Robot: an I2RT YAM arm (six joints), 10 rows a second.
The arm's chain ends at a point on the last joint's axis. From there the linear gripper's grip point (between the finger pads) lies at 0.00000 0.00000 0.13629 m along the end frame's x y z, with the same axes.
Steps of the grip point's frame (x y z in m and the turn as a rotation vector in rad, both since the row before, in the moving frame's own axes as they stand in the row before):
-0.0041, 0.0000, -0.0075, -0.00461, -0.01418, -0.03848
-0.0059, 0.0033, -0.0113, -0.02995, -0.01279, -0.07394
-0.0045, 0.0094, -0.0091, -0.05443, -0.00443, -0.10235
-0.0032, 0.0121, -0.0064, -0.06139, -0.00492, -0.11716
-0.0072, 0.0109, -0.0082, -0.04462, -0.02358, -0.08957
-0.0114, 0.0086, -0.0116, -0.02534, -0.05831, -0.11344
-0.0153, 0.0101, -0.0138, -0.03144, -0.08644, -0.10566
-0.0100, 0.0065, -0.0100, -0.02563, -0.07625, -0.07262
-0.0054, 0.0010, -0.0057, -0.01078, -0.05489, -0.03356
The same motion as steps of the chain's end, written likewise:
-0.0022, -0.0007, -0.0075, -0.00461, -0.01418, -0.03848
-0.0043, -0.0008, -0.0112, -0.02995, -0.01279, -0.07394
-0.0043, 0.0020, -0.0089, -0.05443, -0.00443, -0.10235
-0.0030, 0.0037, -0.0061, -0.06139, -0.00492, -0.11716
-0.0043, 0.0047, -0.0080, -0.04462, -0.02358, -0.08957
-0.0037, 0.0047, -0.0113, -0.02534, -0.05831, -0.11344
-0.0038, 0.0052, -0.0132, -0.03144, -0.08644, -0.10566
0.0002, 0.0026, -0.0096, -0.02563, -0.07625, -0.07262
0.0021, -0.0006, -0.0055, -0.01078, -0.05489, -0.03356

